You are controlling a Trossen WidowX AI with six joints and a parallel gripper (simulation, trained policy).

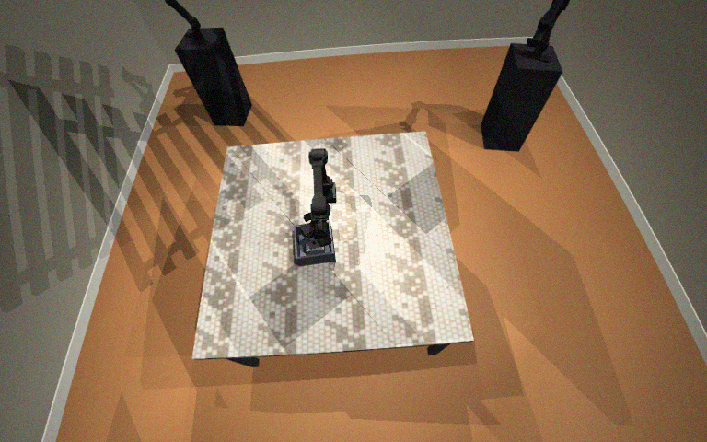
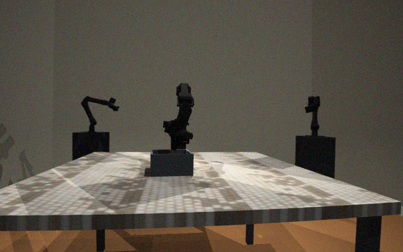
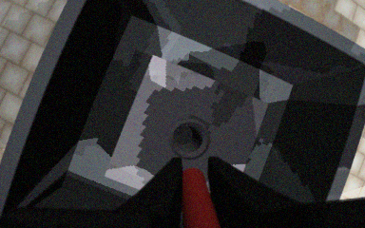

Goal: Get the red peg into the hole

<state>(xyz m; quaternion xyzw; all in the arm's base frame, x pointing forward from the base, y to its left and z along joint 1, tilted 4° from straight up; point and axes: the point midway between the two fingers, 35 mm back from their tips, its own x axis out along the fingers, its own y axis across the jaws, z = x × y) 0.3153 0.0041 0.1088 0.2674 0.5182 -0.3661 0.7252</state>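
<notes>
My gripper tip is now 3 cm below the red peg, 2 cm to the right of it and 1 cm past it. The rest, counted from my gripper tip: dark box: 8 cm below, 1 cm to the right; then plate: 6 cm below, 1 cm to the right.
</notes>
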